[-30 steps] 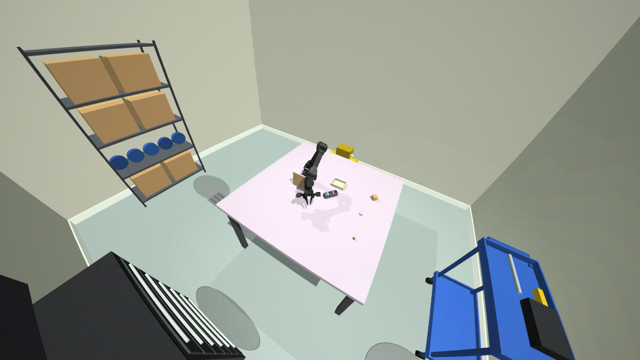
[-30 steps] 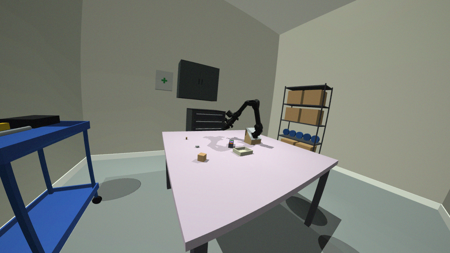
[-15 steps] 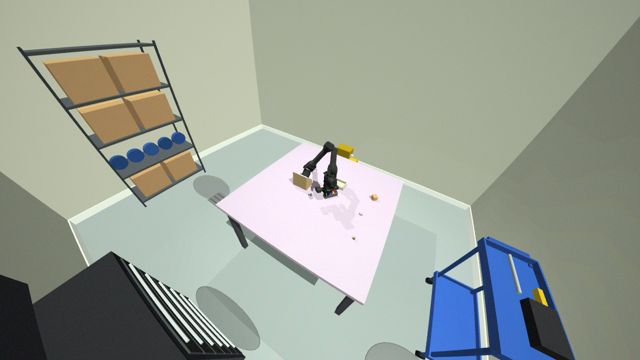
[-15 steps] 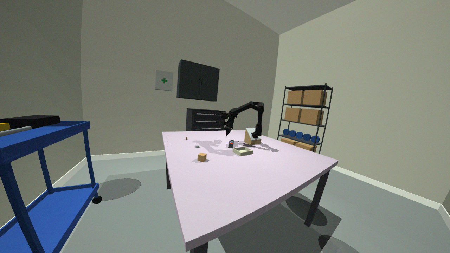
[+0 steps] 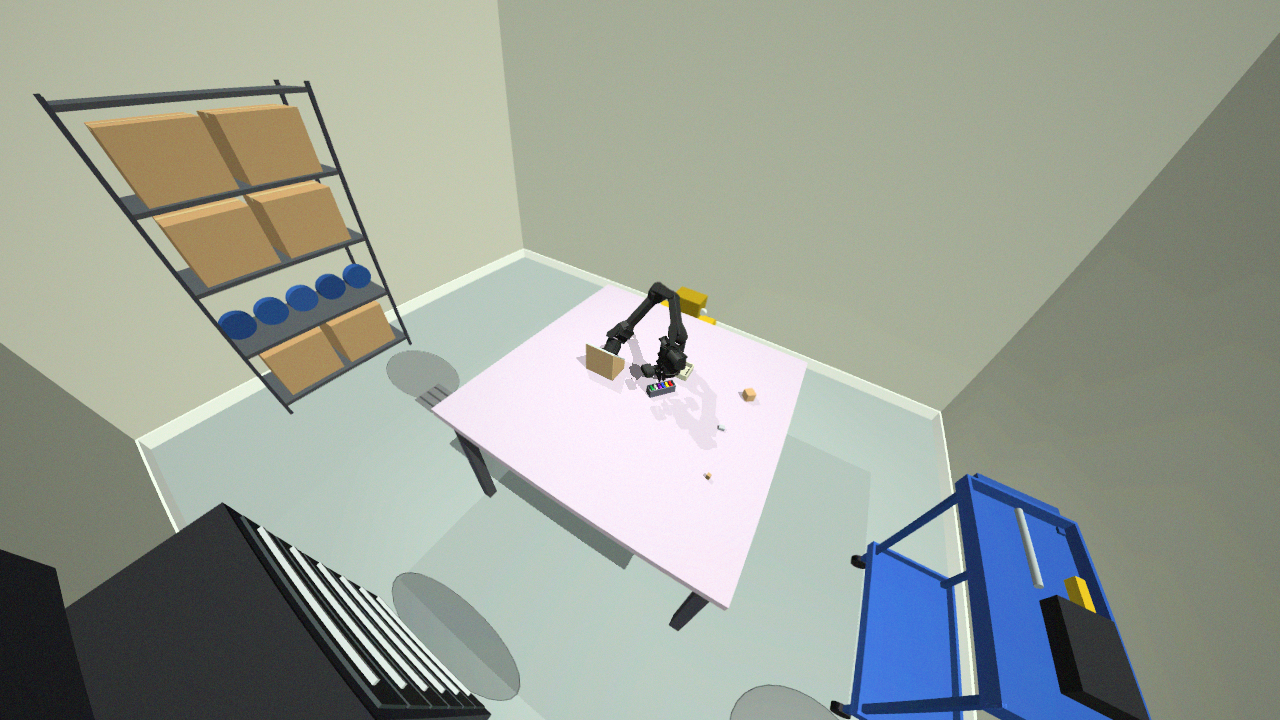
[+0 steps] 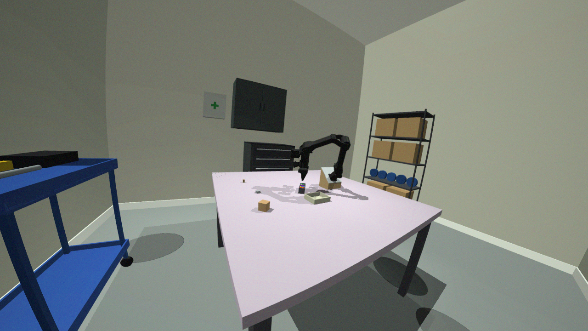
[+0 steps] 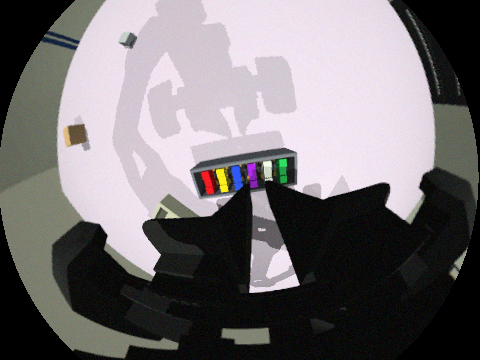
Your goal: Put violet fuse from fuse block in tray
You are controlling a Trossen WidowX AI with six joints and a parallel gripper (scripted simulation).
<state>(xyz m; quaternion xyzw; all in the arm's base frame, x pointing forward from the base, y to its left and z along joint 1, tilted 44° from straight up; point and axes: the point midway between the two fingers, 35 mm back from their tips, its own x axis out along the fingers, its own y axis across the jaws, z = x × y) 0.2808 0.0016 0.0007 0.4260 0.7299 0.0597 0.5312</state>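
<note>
Right now the violet fuse is 50 mm below my gripper tip. The rest, counted from my gripper tip: grey piece (320 mm ahead, 70 mm below, 10 mm to the right); tray (190 mm to the left, 70 mm below, 10 mm behind); tan cube (350 mm ahead, 230 mm to the left, 50 mm below).
</note>
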